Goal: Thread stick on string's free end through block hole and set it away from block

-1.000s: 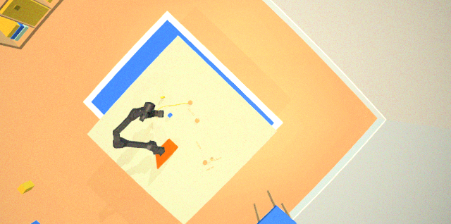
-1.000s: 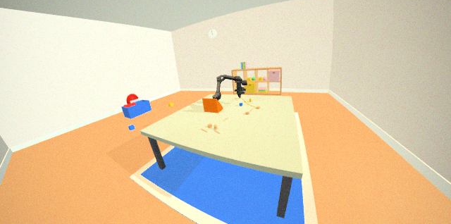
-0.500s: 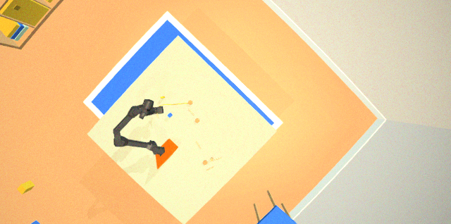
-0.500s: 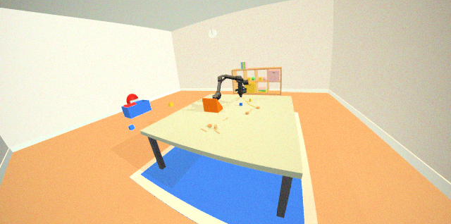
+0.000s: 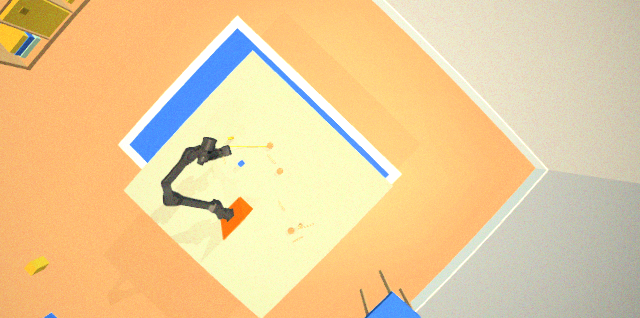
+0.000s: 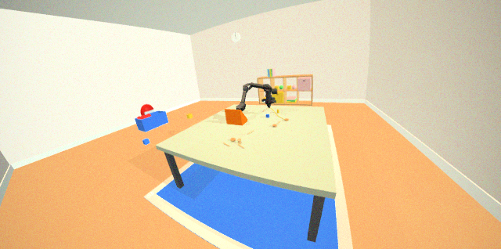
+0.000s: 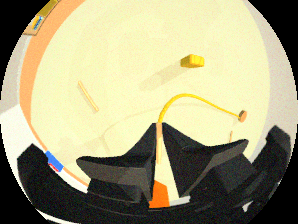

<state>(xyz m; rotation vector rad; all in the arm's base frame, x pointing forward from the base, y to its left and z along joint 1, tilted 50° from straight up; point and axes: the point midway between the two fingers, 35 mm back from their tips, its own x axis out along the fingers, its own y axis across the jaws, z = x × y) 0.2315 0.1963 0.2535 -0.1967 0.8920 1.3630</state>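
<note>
My gripper tip is now 3 cm short of the blue block, 12 cm to the left of it and 5 cm above it. The rest, counted from my gripper tip: yellow cube: 9 cm ahead, 4 cm to the left, 5 cm below.
</note>
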